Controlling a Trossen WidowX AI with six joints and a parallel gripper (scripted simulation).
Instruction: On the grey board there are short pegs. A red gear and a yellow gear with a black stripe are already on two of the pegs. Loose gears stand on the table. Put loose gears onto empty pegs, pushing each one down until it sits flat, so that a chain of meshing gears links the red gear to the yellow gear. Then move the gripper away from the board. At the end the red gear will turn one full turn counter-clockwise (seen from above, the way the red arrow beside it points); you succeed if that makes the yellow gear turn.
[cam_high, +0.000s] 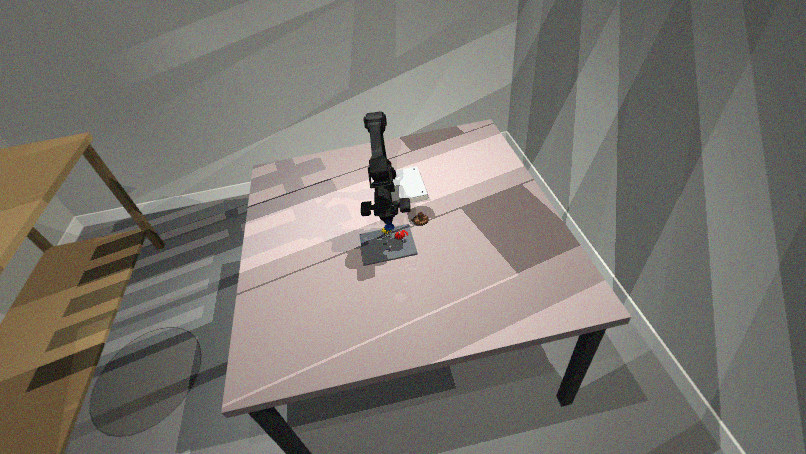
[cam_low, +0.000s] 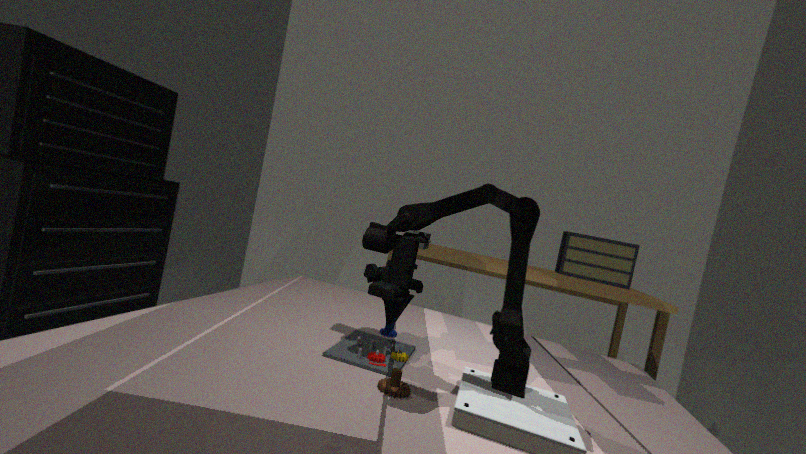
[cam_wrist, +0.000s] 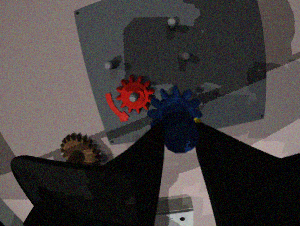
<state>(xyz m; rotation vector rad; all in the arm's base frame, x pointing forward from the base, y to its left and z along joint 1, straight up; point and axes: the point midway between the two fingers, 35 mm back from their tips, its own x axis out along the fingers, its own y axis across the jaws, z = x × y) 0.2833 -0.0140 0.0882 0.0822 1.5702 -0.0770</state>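
My gripper tip is 70 mm above the yellow gear, 30 mm past it and 10 mm to the left of it. Also, from my gripper tip: blue gear: 10 mm below; red arrow: 80 mm below, 60 mm to the left, 10 mm behind; red gear: 70 mm below, 40 mm to the left, 10 mm ahead.
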